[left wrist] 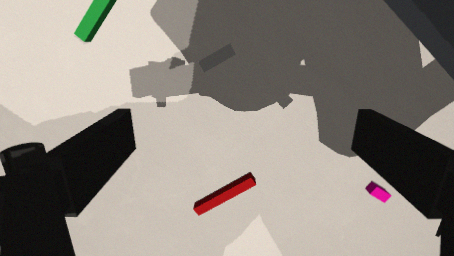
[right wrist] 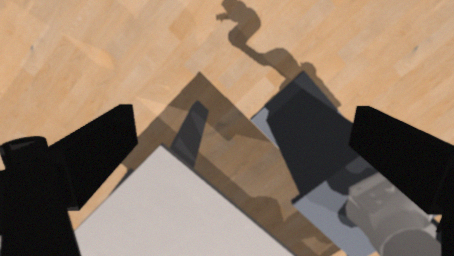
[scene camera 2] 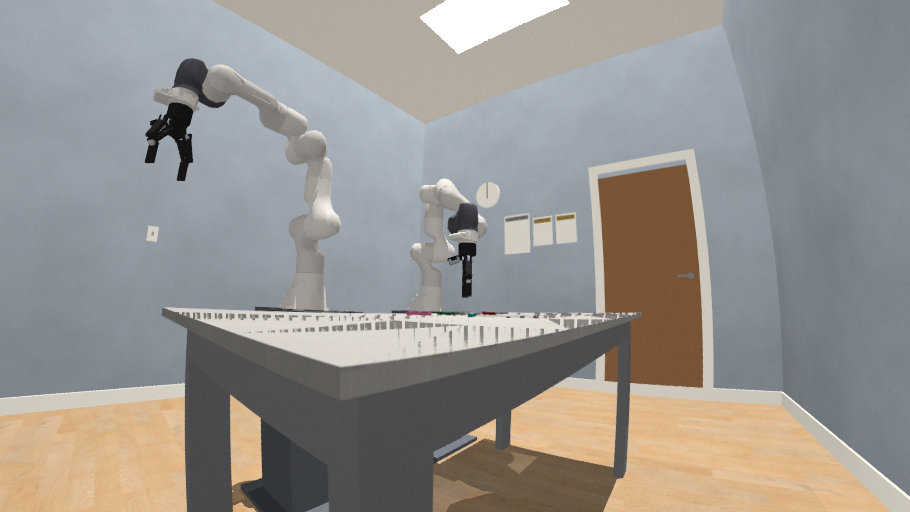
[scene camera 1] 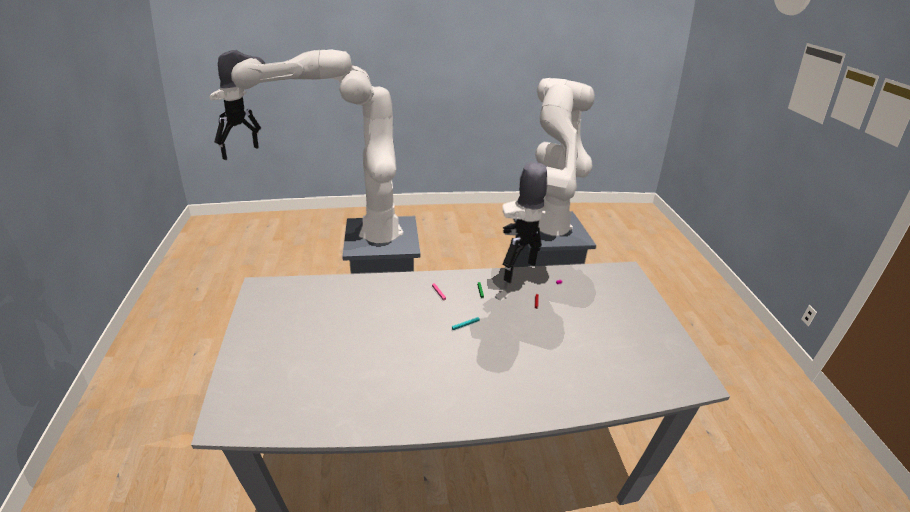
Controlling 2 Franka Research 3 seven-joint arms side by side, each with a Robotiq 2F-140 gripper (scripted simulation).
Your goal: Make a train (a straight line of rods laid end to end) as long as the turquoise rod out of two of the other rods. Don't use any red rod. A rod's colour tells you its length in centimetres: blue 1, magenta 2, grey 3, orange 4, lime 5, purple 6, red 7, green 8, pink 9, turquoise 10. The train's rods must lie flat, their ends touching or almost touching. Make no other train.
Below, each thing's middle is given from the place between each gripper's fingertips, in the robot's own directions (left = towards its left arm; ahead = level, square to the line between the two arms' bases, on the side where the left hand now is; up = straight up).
Scene:
The red rod (left wrist: 246,182) is 80 mm below my left hand (scene camera 1: 519,272), 80 mm ahead of it and 50 mm to the left of it.
The red rod is 52 cm ahead of my right hand (scene camera 2: 166,172), 108 cm to the left of it and 41 cm below it.

